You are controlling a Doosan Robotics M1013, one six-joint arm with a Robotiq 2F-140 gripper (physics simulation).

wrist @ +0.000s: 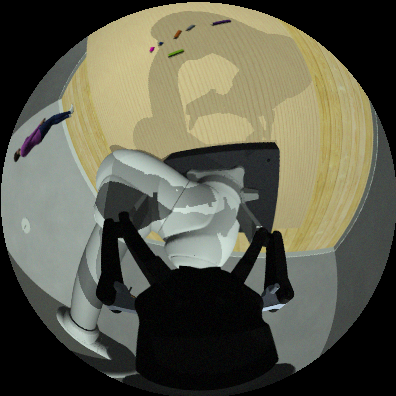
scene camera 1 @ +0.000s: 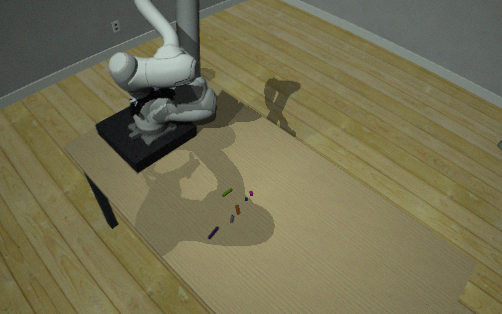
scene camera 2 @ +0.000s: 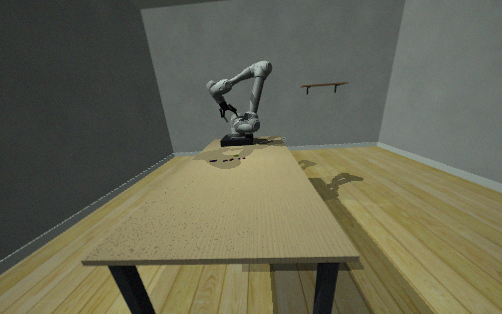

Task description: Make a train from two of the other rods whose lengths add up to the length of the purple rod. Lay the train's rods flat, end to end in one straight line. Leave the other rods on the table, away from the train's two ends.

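Places are measured from the arm's base along level axes (x ahead, y left, z up), in millimetres.
Where they show: gripper, fingertip midpoint: (wrist: 193, 206) (scene camera 1: 158, 109) (scene camera 2: 232, 120); arm's base, origin of the base link: (wrist: 218, 190) (scene camera 1: 152, 128) (scene camera 2: 238, 137).
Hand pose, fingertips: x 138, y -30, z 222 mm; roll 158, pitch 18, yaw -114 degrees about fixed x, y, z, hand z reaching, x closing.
Things, the pixels of their top centre, and the offset from my fingertips. Level surfaces: height alone.
- purple rod, middle of its top: (scene camera 1: 213, 232) (scene camera 2: 213, 160) 480 mm ahead, 129 mm right, 278 mm down
- grey rod, middle of its top: (wrist: 189, 26) (scene camera 1: 231, 218) 486 mm ahead, 28 mm right, 278 mm down
- orange rod, middle of its top: (wrist: 176, 32) (scene camera 1: 237, 209) 469 mm ahead, 23 mm left, 278 mm down
- short dark blue rod, middle of its top: (wrist: 159, 42) (scene camera 1: 246, 198) 456 mm ahead, 90 mm left, 278 mm down
- small magenta rod, middle of its top: (wrist: 150, 48) (scene camera 1: 251, 192) (scene camera 2: 243, 157) 448 mm ahead, 129 mm left, 278 mm down
- green rod, middle of its top: (wrist: 174, 51) (scene camera 1: 227, 191) (scene camera 2: 236, 155) 371 mm ahead, 55 mm left, 278 mm down
- long wooden table, its level: 289 mm down
The purple rod (scene camera 1: 213, 232) (scene camera 2: 213, 160) (wrist: 221, 22) lies flat on the table. A grey rod (scene camera 1: 232, 219) (wrist: 191, 27) and an orange rod (scene camera 1: 237, 210) (wrist: 177, 34) lie near each other with a small gap, at different angles. A short dark blue rod (scene camera 1: 246, 199) (wrist: 160, 43) and a small magenta rod (scene camera 1: 251, 193) (scene camera 2: 244, 158) (wrist: 152, 49) lie beyond the orange one. A green rod (scene camera 1: 227, 192) (scene camera 2: 236, 155) (wrist: 176, 53) lies apart, nearer the robot base. My gripper (scene camera 2: 225, 114) (wrist: 193, 206) is open and empty, high beside the arm's base, away from the rods.
The arm stands on a black base block (scene camera 1: 137, 159) (scene camera 2: 236, 141) (wrist: 270, 170) at one end of the long wooden table (scene camera 1: 350, 240) (scene camera 2: 225, 215). The arm's shadow falls over several rods. A person (wrist: 37, 137) shows at the left of the wrist view.
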